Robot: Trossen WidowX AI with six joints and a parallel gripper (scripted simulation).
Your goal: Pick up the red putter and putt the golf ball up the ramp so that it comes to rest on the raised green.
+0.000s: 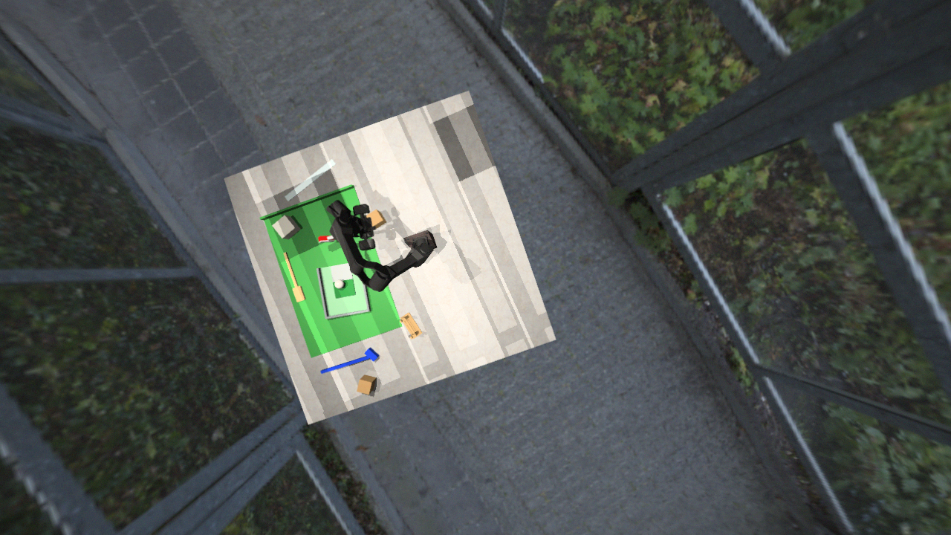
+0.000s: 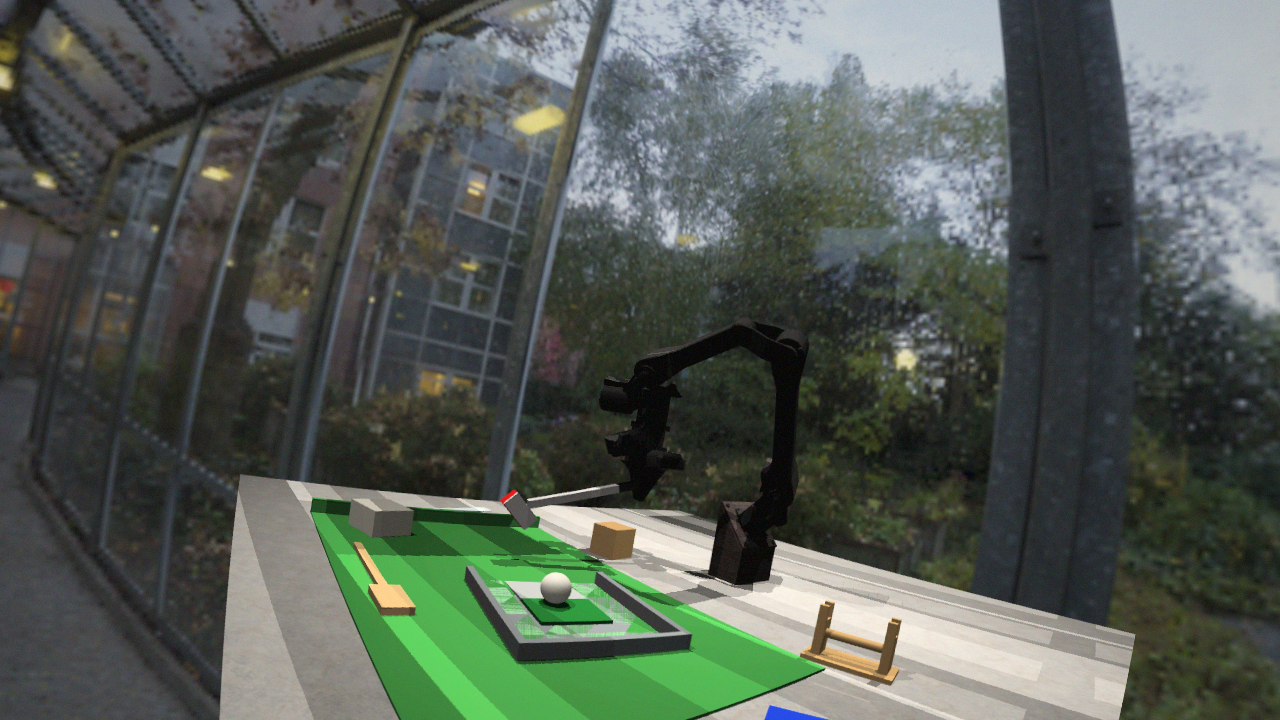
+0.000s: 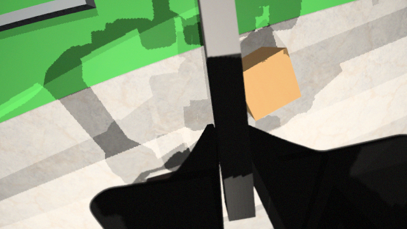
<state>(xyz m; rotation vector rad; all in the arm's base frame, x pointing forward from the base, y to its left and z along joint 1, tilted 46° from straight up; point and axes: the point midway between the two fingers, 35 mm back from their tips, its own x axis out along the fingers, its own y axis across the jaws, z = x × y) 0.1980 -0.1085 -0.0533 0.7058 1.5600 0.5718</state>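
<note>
The red putter is 120 mm ahead of my gripper tip and 10 mm to the right of it. The rest, counted from my gripper tip: blue putter 560 mm to the left, 320 mm ahead, 110 mm below; white bar 350 mm to the right, 270 mm ahead, 120 mm below; golf ball 250 mm ahead, 180 mm to the left, 100 mm below.
</note>
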